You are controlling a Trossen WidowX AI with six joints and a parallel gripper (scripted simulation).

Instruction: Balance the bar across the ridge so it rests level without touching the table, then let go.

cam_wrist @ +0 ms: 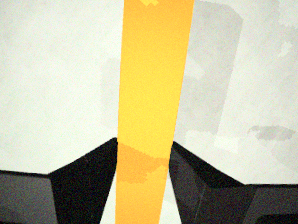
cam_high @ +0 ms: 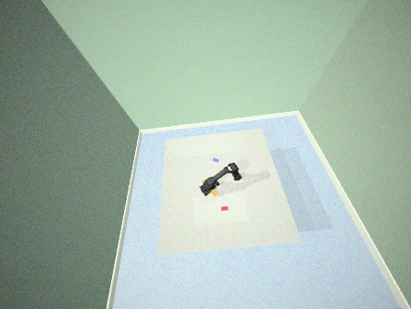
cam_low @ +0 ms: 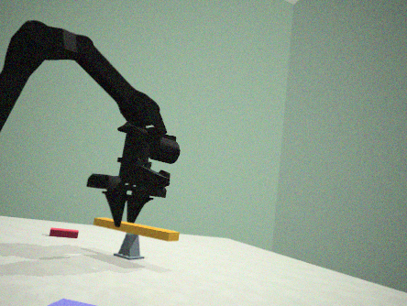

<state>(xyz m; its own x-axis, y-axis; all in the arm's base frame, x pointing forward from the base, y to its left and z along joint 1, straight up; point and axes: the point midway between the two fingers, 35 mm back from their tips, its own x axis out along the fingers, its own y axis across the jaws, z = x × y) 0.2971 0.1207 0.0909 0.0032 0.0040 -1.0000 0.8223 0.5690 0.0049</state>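
The orange bar is 20 mm to the right of my gripper tip and 20 mm ahead of it. Also, from my gripper tip: red block (190 mm to the left, 110 mm behind, 50 mm below); then purple block (370 mm to the right, 90 mm behind, 50 mm below).
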